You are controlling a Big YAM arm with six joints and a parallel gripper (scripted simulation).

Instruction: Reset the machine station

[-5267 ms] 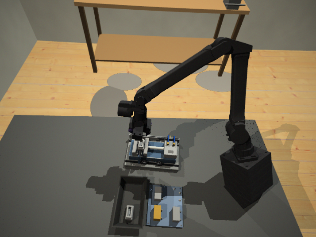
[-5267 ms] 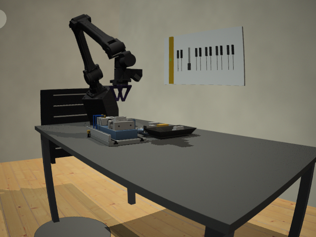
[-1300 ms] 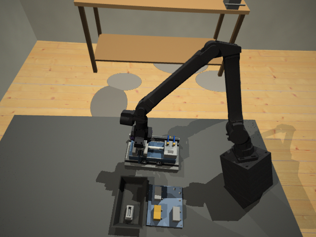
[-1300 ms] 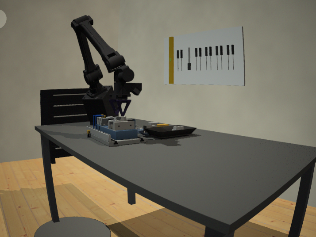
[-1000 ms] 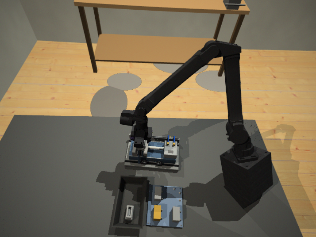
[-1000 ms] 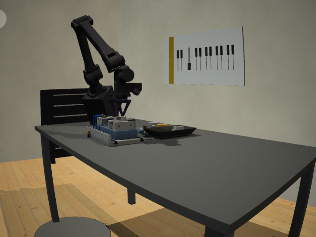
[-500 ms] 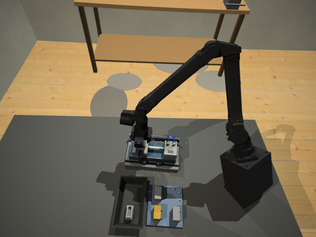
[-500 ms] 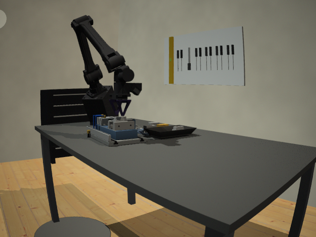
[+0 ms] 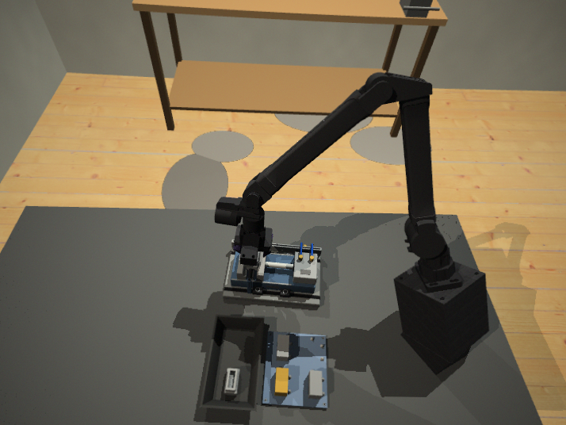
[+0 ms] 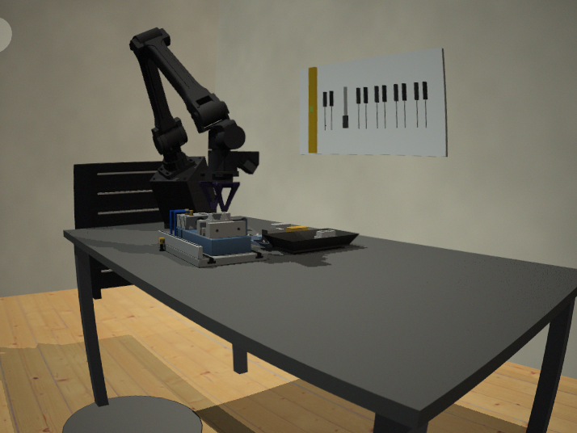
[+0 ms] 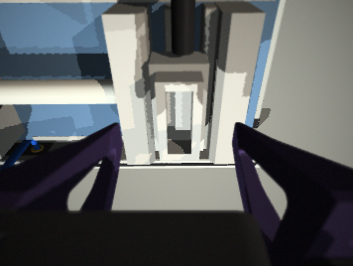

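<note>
My gripper is now 3 cm past the moving jaw, 1 cm to the right of it and 5 cm above it. The rest, counted from my hand: fixed jaw 3 cm ahead, 5 cm below; work stop rod 1 cm ahead, 5 cm to the left, 4 cm below; vise 7 cm behind, 1 cm to the left, 9 cm below.
</note>
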